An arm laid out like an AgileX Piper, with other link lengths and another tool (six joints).
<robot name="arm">
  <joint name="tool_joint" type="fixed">
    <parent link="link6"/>
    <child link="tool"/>
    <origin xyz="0.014 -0.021 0.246" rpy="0 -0.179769 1.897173"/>
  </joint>
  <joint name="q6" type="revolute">
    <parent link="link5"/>
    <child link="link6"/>
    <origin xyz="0.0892 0 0" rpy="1.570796 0 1.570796"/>
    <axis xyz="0 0 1"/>
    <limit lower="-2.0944" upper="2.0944"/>
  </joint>
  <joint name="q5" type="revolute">
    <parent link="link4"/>
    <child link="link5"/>
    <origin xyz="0 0 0" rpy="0 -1.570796 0"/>
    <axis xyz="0 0 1"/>
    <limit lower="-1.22" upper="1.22"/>
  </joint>
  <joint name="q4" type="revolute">
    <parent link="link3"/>
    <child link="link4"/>
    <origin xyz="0.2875 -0.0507 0" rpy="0.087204 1.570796 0"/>
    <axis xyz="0 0 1"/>
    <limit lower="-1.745" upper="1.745"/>
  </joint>
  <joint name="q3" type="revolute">
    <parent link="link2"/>
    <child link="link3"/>
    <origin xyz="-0.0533 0.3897 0" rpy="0 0 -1.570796"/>
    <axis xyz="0 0 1"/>
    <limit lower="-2.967" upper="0"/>
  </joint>
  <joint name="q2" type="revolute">
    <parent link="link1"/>
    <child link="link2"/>
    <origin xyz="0 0 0" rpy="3.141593 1.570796 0"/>
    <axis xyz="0 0 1"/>
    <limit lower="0" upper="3.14"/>
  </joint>
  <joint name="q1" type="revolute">
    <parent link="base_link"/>
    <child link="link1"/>
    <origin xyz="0 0 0.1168" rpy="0 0 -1.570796"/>
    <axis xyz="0 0 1"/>
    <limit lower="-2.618" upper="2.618"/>
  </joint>
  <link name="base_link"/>
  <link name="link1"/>
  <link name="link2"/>
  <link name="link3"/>
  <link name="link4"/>
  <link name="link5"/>
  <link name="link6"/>
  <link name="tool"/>
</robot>
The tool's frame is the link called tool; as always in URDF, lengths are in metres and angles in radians.
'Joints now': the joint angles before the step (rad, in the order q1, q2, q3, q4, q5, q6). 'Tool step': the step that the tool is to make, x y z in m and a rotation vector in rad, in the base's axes. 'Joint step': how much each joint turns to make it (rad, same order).
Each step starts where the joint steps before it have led.
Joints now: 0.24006, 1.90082, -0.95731, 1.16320, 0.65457, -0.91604
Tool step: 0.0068, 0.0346, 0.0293, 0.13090, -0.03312, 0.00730
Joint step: 0.00169, 0.00006, 0.00005, 0.18270, 0.06948, -0.14074
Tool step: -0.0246, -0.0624, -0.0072, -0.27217, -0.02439, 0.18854
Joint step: 0.00017, -0.06332, -0.08901, -0.53879, 0.04202, 0.28844
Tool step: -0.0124, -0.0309, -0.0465, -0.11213, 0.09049, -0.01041
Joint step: -0.00019, 0.07332, -0.00413, -0.14136, -0.01074, 0.11558
